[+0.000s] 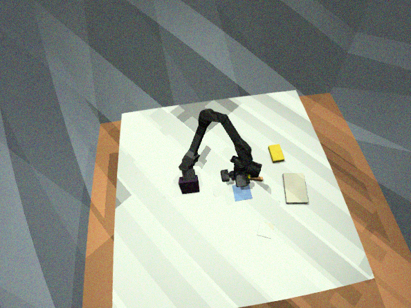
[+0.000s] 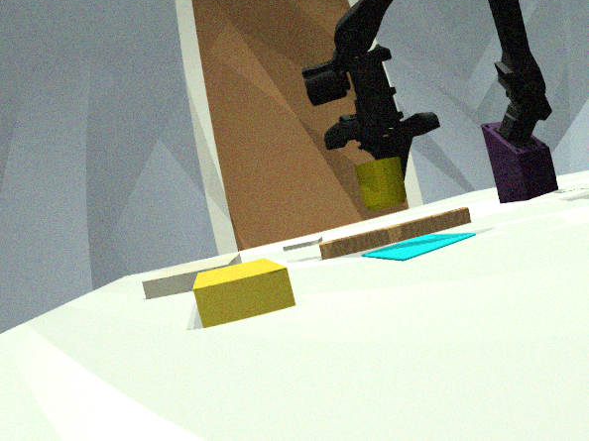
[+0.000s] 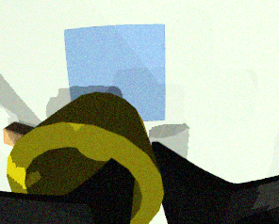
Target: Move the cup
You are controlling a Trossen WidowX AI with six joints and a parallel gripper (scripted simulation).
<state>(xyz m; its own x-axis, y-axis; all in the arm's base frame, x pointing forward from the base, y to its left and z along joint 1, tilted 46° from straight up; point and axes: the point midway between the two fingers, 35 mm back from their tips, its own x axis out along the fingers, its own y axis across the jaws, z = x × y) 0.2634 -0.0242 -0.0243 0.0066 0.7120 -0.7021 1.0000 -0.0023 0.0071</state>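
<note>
Right now my gripper tip is 10 mm short of the red marble, 10 mm to the right of it and 20 mm above it. Round my gripper tip: light blue pad (20 mm ahead, 40 mm to the right, 90 mm below); then wooden bar (50 mm ahead, 50 mm to the left, 80 mm below); then yellow cup (20 mm ahead).
</note>
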